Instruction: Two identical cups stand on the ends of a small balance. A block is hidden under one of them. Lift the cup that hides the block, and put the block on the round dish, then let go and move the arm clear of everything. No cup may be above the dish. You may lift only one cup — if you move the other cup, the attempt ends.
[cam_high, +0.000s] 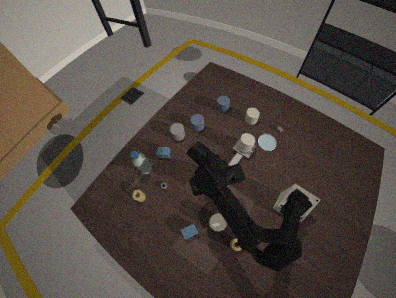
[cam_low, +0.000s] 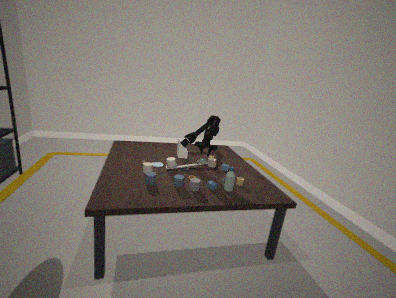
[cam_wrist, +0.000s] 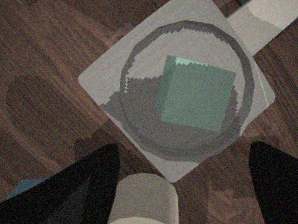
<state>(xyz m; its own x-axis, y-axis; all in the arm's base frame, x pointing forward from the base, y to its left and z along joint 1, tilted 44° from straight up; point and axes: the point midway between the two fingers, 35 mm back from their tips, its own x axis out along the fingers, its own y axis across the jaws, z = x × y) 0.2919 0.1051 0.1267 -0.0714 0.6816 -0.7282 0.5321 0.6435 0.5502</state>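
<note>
Now: gripper tip 380 mm to the left of the round light-blue dish, 120 mm above it and 50 mm past it. From my gripper tip the other things lie so: cream cup: 120 mm to the left, 100 mm behind, 90 mm below.
</note>
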